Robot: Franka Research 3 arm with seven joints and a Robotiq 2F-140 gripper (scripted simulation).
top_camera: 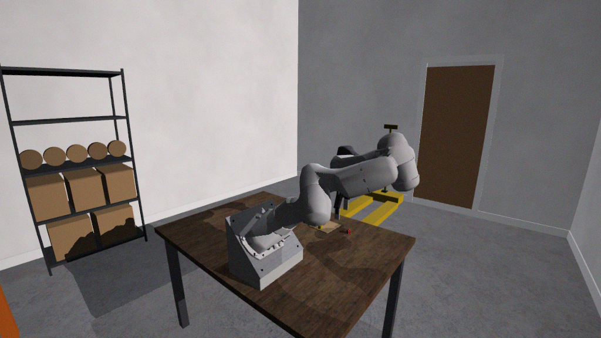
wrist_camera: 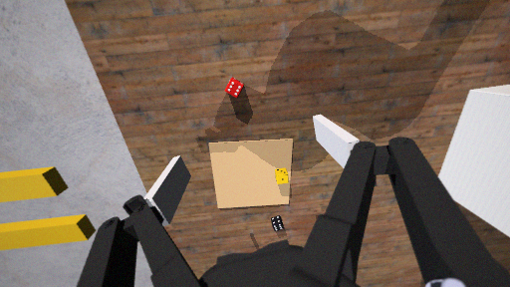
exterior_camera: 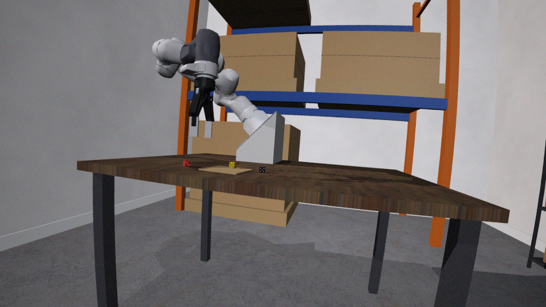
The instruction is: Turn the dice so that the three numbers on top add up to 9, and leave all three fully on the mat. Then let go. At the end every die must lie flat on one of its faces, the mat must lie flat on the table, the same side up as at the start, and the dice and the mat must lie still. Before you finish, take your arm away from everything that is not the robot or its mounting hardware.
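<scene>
Right now the red die is 10 mm ahead of my hand, 50 mm to the right of it and 110 mm below it. Also, from my hand: yellow die: 30 mm behind, 110 mm to the left, 100 mm below; black die: 230 mm to the left, 110 mm below; tan mat: 20 mm ahead, 110 mm to the left, 120 mm below.
</scene>
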